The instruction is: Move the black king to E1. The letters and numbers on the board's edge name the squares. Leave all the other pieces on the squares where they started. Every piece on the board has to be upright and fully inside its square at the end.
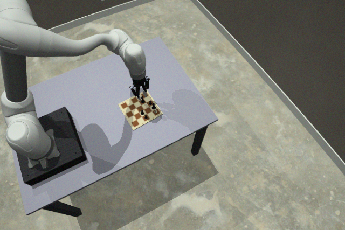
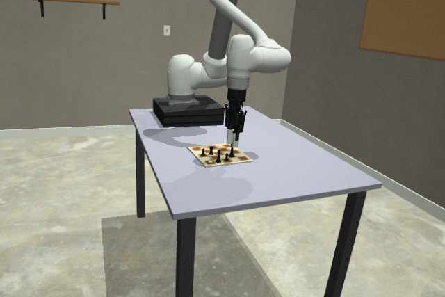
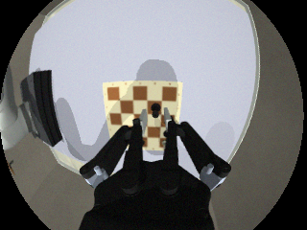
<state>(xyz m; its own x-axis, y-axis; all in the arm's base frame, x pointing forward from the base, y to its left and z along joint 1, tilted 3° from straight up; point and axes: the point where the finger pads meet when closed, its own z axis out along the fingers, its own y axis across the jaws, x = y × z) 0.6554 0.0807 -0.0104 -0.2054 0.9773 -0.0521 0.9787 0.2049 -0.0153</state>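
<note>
Now: the black king 5 cm below my hand. From my hand the other things lie so: chessboard (8 cm below, 4 cm to the right, 4 cm behind); white piece (11 cm to the right, 7 cm below, 4 cm ahead).
</note>
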